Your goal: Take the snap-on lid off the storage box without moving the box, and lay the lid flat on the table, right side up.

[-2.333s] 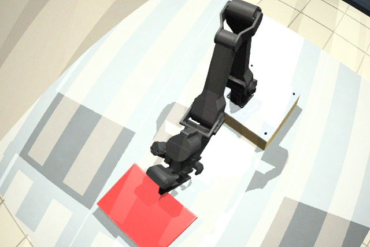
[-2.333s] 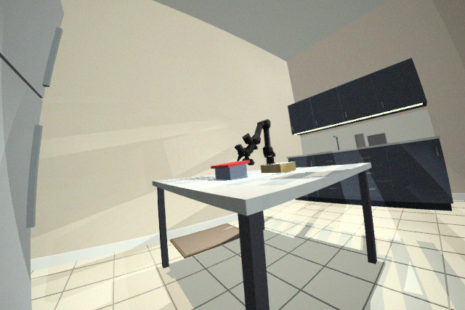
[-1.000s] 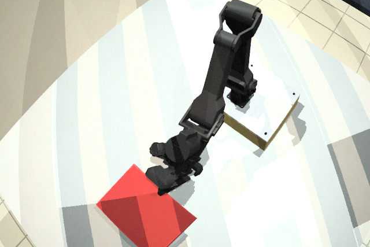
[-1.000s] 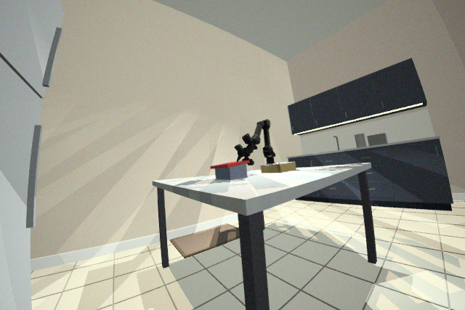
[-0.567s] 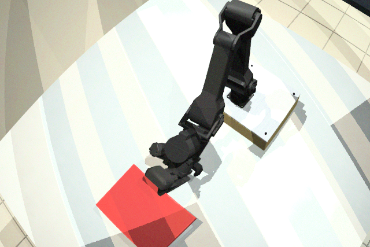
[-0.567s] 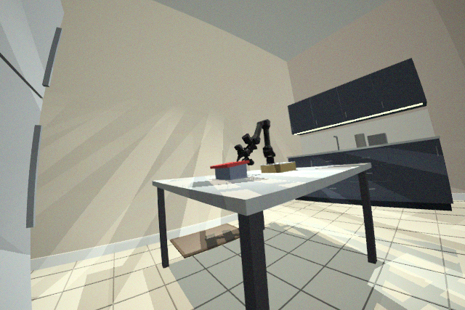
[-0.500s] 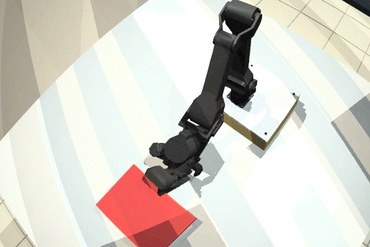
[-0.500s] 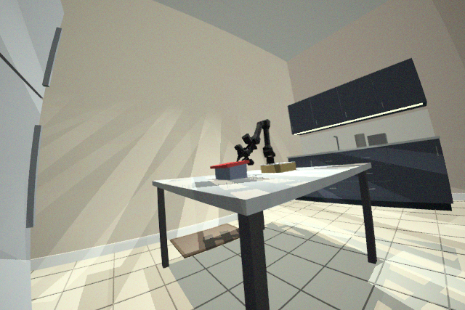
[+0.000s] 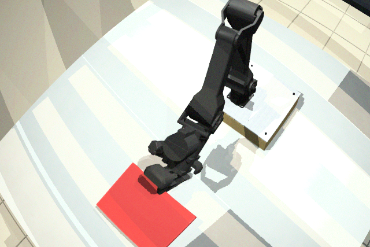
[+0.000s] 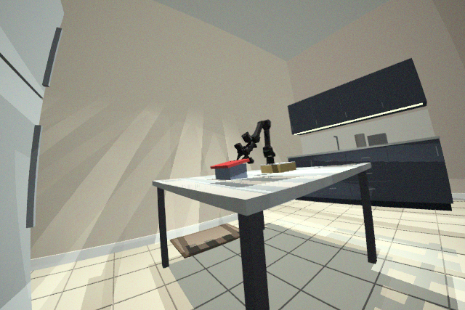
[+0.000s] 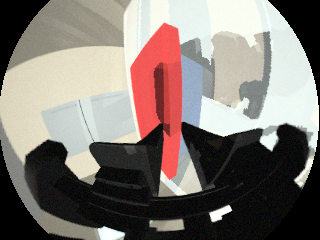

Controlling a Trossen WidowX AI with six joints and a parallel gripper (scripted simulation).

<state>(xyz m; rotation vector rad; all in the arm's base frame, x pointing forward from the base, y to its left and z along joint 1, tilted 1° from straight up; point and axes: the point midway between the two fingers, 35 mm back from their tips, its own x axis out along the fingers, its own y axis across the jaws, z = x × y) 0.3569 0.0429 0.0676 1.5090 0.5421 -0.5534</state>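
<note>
My gripper tip is now 8 cm short of the red lid and 1 cm above it. Round my gripper tip: storage box: 7 cm ahead, 7 cm below.
</note>
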